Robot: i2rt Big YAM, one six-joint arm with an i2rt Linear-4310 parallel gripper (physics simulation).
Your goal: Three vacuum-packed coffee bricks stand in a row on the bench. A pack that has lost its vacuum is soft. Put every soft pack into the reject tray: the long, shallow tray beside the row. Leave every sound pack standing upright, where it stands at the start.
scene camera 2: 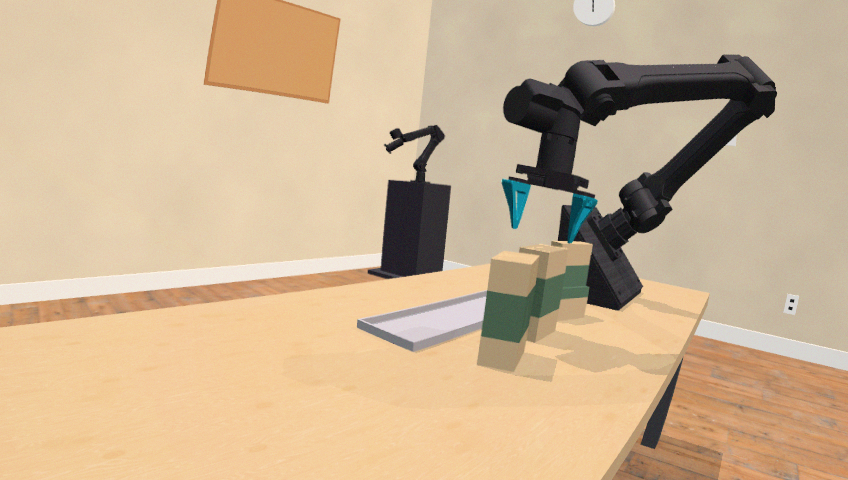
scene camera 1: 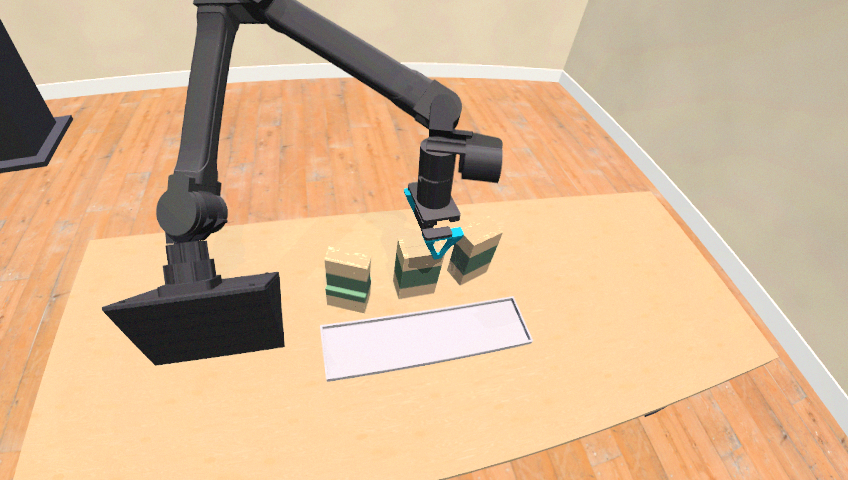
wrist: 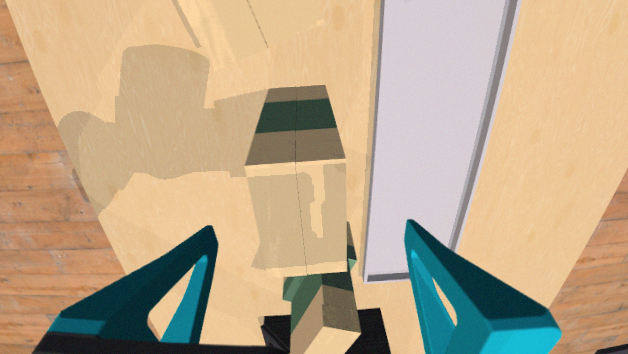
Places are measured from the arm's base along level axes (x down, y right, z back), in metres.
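Pixels of known places: gripper, fingertip midpoint: (scene camera 2: 541,235) (scene camera 1: 429,239) (wrist: 308,232); arm's base, link origin: (scene camera 2: 603,238) (scene camera 1: 192,289).
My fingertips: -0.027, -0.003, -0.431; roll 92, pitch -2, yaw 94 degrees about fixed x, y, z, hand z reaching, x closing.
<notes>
Ahead of a thing's pixels: the offset from my fingertips to its top centre, as dx, dy, dz. Level surfaces: height alone.
Three tan packs with green bands stand upright in a row. The left pack {+0.019, -0.004, +0.153} (scene camera 1: 348,270) (scene camera 2: 575,276) (wrist: 327,305) has a light green ridge standing out from its band. The middle pack {+0.019, -0.004, +0.011} (scene camera 1: 416,278) (scene camera 2: 546,297) (wrist: 295,220) and the right pack {+0.019, -0.018, -0.123} (scene camera 1: 474,256) (scene camera 2: 507,315) show no such ridge. My gripper (scene camera 1: 430,241) (scene camera 2: 542,234) (wrist: 308,232) is open and empty, pointing down. Its fingertips are slightly above the middle pack's top, one on each side of it in the wrist view. The shallow reject tray {+0.145, +0.121, +0.018} (scene camera 1: 422,339) (scene camera 2: 440,324) (wrist: 430,125) holds no pack.
The arm's black base (scene camera 1: 220,321) (scene camera 2: 606,267) stands on the bench {dx +0.159} (scene camera 1: 178,416) (scene camera 2: 238,386), beyond the left pack's end of the row. The neighbouring packs stand close to the middle one. A second small arm on a black pedestal (scene camera 2: 415,226) stands in the background.
</notes>
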